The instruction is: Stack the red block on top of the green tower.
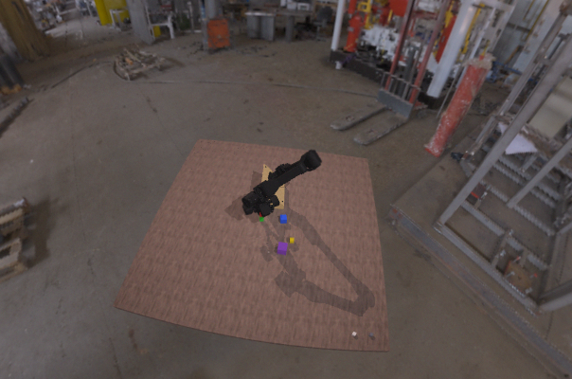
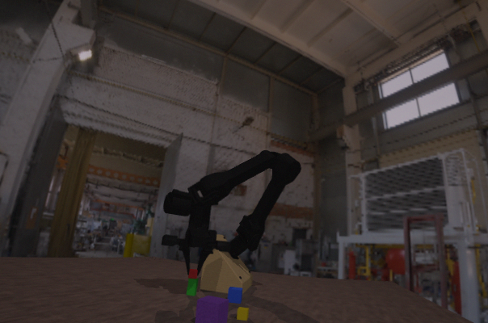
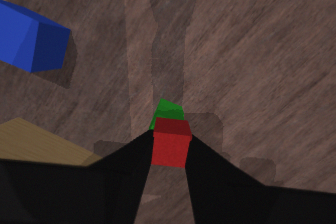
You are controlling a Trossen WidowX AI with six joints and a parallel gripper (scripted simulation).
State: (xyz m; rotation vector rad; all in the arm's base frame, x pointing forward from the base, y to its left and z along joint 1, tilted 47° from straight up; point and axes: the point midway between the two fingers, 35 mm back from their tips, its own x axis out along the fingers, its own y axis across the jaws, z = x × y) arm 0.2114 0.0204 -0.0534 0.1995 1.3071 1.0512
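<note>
Right now the red block is right at my gripper tip. Round my gripper tip: purple block (170 mm ahead, 140 mm to the left, 30 mm below); blue block (120 mm to the left, 40 mm below, 20 mm behind); small yellow block (180 mm to the left, 110 mm ahead, 40 mm below).
</note>
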